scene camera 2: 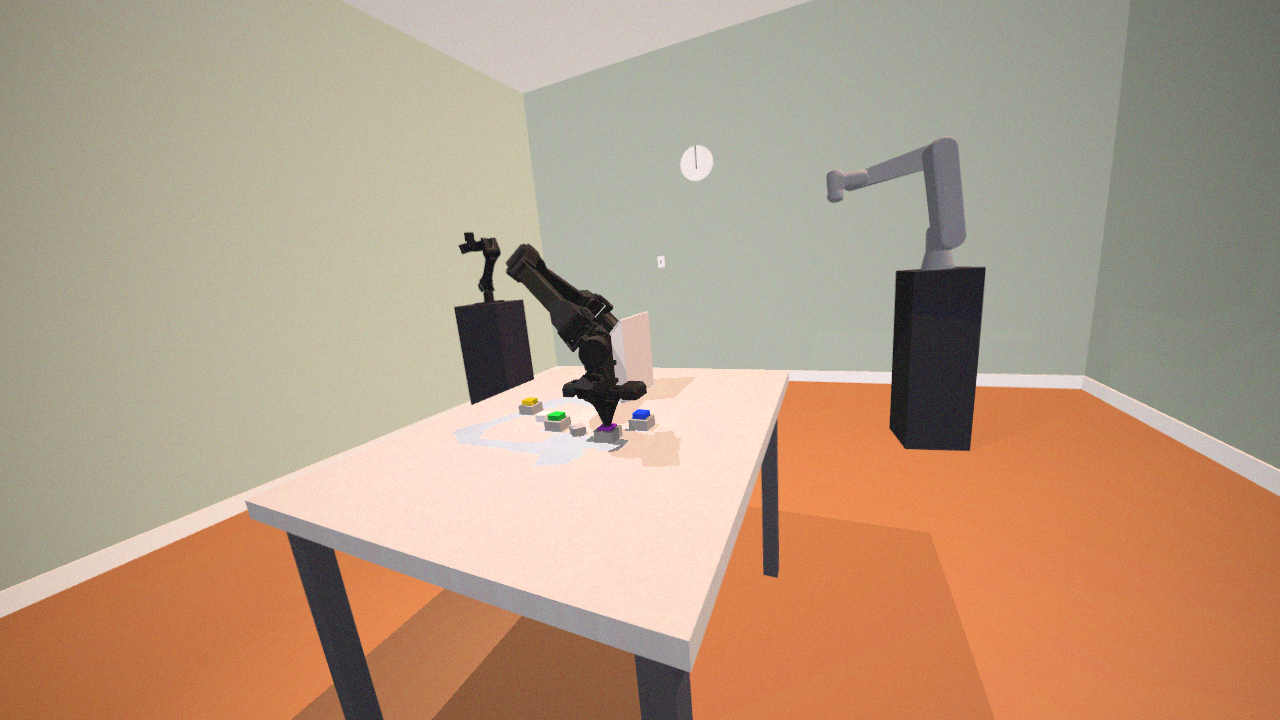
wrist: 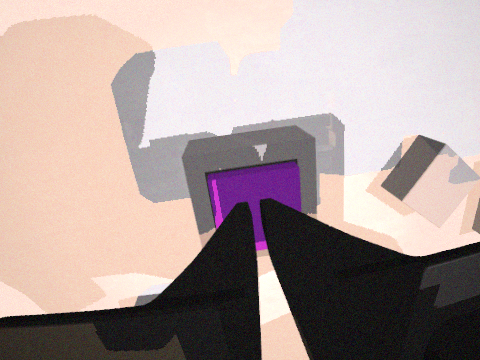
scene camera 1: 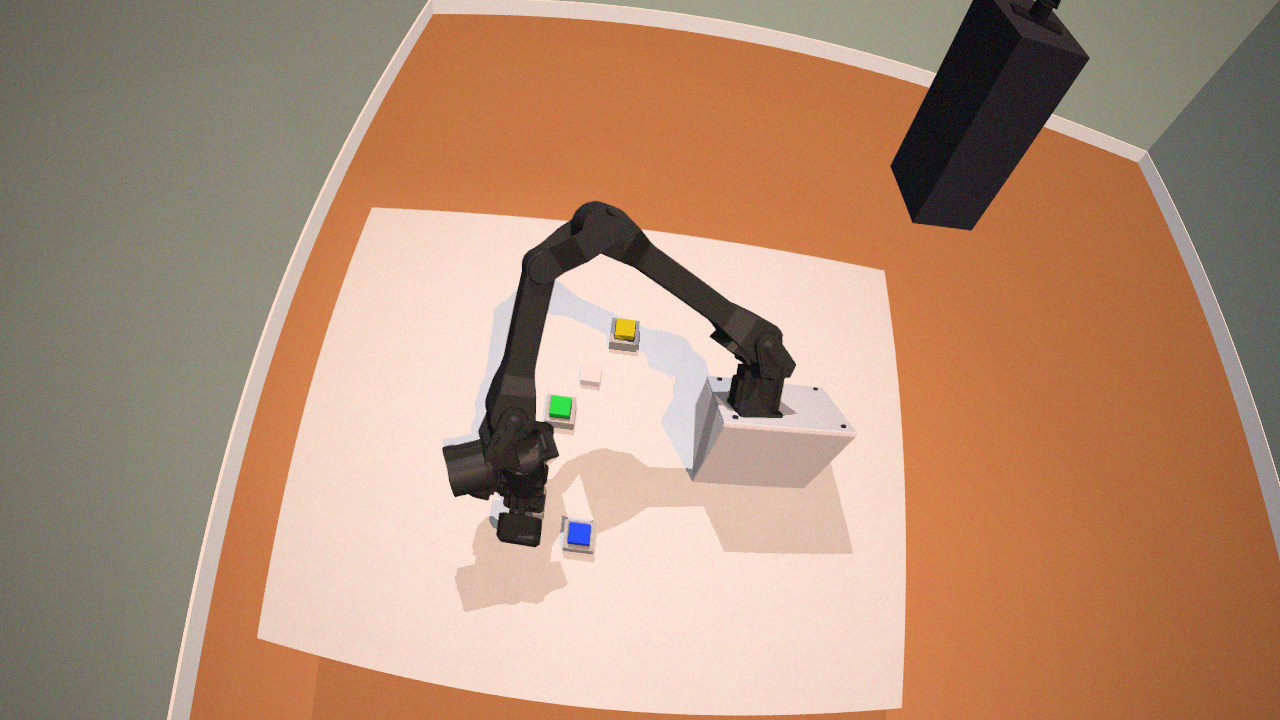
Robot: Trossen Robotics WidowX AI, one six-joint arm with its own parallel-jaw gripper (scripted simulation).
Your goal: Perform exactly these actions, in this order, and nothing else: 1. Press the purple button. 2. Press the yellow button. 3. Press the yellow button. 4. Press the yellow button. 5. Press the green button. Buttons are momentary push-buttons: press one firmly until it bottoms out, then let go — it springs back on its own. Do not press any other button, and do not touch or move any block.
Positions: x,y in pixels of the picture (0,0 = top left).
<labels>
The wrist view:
my gripper: 254,212
purple button: 281,182
</labels>
